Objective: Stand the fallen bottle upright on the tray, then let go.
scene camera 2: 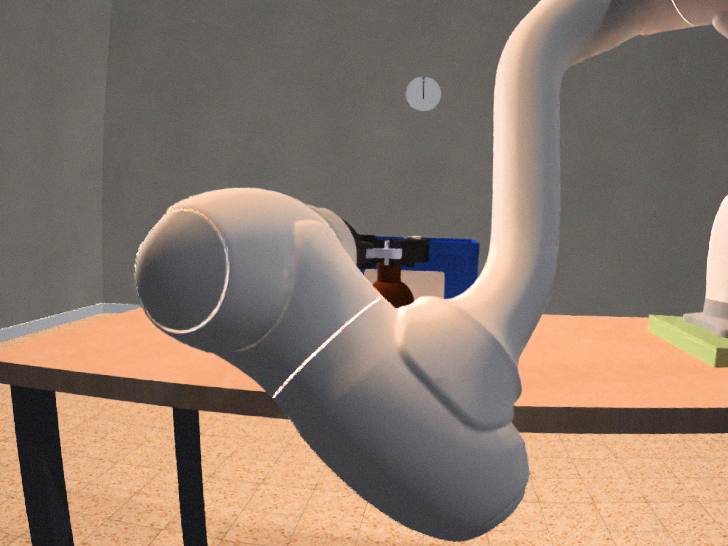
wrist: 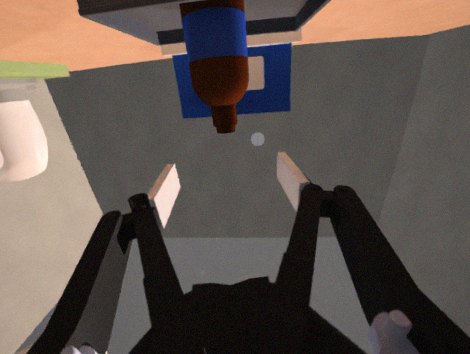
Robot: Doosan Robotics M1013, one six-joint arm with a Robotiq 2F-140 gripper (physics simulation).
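Frame: origin at the arm's base, x ahead, y left, z up, level; metres.
Where they show: gripper, between the fingertips: (wrist: 227,170).
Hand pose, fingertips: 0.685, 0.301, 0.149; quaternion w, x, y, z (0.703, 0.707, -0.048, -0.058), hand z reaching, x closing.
Each offset is from my fingertips to the top centre of the thing, as dx, dy, dz. "spot": to the spot under its first point. Level surfaces: height alone.
The brown bottle {-0.013, -0.097, -0.018} (scene camera 2: 392,292) (wrist: 219,82) with a blue label stands upright on the grey, dark-edged tray {spot: -0.131, -0.100, -0.163} (wrist: 120,21). The wrist view is upside down, so the bottle's neck points down in it. My gripper (scene camera 2: 418,250) (wrist: 227,170) is open, its two pale pads wide apart with no object between them. In the wrist view the bottle is beyond the fingertips and apart from them. In the scene view the gripper is level with the top of the neck and covers it. The arm hides the tray and the bottle's lower part there.
A blue panel (scene camera 2: 463,258) (wrist: 275,100) with a pale rectangle stands behind the bottle. A green slab (scene camera 2: 685,337) (wrist: 30,69) bearing a white arm base (scene camera 2: 718,264) (wrist: 22,140) is on the table {dz -0.179} (scene camera 2: 599,358) (wrist: 30,32), at the right in the scene view.
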